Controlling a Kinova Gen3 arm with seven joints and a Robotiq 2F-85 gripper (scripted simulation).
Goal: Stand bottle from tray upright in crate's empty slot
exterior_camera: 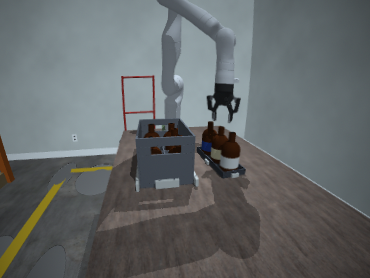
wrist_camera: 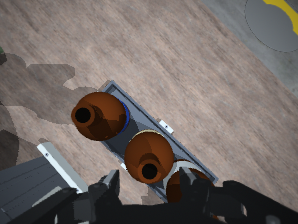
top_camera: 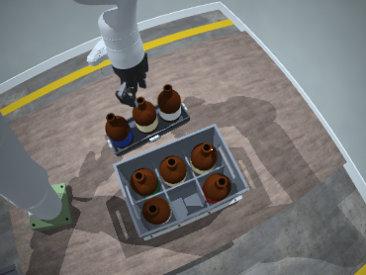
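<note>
Right now the cream-label bottle is 110 mm below my hand. From my hand the other things lie so: tray: 180 mm below; blue-label bottle: 90 mm behind, 10 mm to the left, 110 mm below; white-label bottle: 90 mm ahead, 10 mm to the right, 110 mm below.
</note>
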